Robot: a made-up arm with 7 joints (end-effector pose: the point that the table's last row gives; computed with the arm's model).
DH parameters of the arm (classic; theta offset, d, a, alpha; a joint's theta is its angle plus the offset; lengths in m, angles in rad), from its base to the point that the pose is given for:
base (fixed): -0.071 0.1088 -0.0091 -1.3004
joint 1: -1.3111 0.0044 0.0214 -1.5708
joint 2: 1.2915 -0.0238 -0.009 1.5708
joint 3: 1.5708 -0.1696 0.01 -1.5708
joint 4: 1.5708 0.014 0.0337 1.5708
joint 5: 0 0.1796 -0.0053 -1.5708
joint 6: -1.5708 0 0.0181 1.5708
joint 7: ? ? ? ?
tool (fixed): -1.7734 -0.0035 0 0
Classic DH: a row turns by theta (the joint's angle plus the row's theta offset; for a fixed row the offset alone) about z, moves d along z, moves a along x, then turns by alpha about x.
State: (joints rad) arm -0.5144 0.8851 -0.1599 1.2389 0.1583 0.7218 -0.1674
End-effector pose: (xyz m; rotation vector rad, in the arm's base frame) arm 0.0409 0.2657 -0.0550 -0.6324 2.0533 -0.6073
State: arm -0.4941 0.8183 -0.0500 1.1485 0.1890 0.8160 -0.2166
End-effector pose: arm 0.0512 0.2482 -0.0671 -0.7381 1.9674 -0.6927
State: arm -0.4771 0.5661 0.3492 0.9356 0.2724 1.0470 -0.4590
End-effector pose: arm 0.0718 0.1955 -0.0960 -1.1636 1.4956 -1.0422
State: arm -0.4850 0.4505 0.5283 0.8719 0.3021 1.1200 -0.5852
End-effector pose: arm 0.0740 0.1755 -0.1063 -1.3495 1.2190 -1.1911
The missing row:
joint 7: 0.2116 -0.0508 -0.02 0.3528
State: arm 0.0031 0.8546 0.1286 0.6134 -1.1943 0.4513 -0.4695
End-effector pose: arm 0.0268 0.2278 -0.0850 -0.8778 0.4109 -1.4652
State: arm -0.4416 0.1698 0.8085 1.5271 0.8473 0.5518 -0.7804
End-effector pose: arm -0.0344 0.0756 -0.1970 -1.7513 1.3442 -1.7338
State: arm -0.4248 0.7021 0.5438 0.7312 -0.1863 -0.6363 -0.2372
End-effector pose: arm 0.1286 0.2779 -0.0849 0.7047 0.4590 -1.0642
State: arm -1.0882 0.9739 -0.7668 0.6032 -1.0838 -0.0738 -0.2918
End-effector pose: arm 0.2476 0.1550 -0.0093 0.3775 0.4759 -1.9465
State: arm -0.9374 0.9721 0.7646 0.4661 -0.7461 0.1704 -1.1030
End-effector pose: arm 0.1744 0.2822 0.1063 0.9814 -0.3126 -1.8117
